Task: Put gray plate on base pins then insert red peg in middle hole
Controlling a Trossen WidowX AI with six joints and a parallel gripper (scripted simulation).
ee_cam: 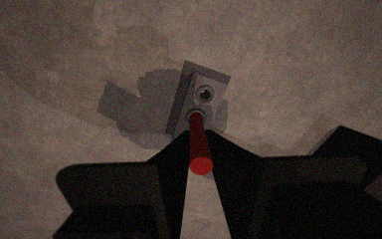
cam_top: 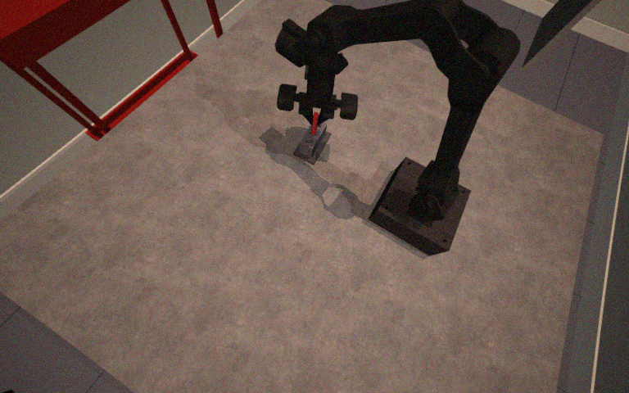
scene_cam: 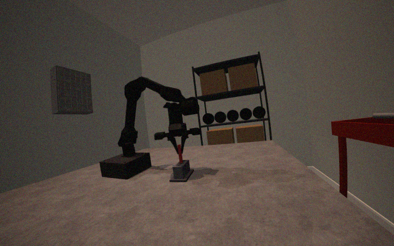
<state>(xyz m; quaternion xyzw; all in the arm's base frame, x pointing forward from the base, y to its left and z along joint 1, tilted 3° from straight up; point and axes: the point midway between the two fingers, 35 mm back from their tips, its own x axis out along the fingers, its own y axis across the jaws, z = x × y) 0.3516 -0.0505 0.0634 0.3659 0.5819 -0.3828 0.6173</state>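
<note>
Now: the red peg right at my gripper tip. From my gripper tip the other things lie so: flat dark base (9 cm below); gray plate (5 cm below).
</note>
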